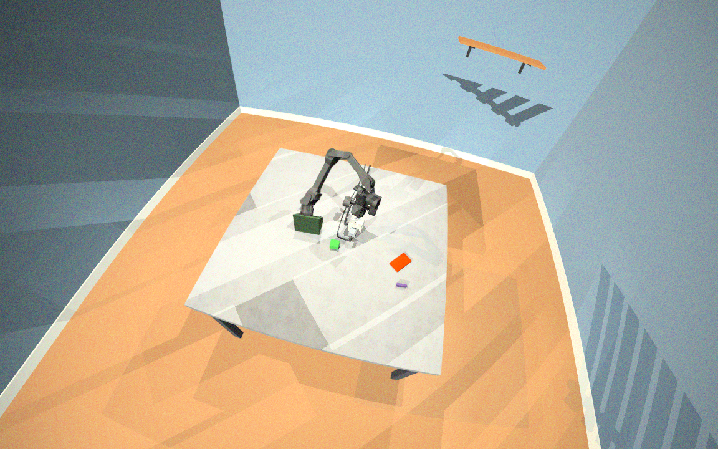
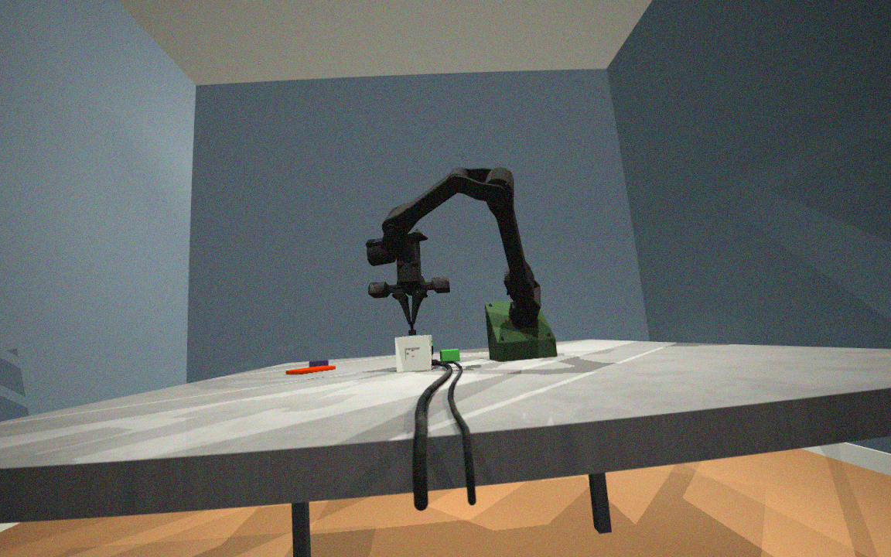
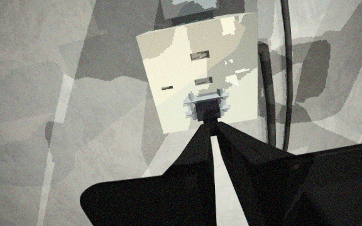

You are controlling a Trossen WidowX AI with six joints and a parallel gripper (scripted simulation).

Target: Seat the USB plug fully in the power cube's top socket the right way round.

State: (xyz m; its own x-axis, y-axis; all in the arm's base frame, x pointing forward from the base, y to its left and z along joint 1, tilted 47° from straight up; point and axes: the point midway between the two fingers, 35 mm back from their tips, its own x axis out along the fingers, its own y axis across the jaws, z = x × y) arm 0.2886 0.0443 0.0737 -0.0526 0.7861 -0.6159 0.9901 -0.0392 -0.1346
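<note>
My gripper tip is 10 mm above the dark USB plug. Round my gripper tip: purple piece: 300 mm ahead, 330 mm to the right, 90 mm below; then orange flat piece: 290 mm ahead, 190 mm to the right, 100 mm below; then green block: 90 mm behind, 180 mm to the right, 90 mm below.
</note>
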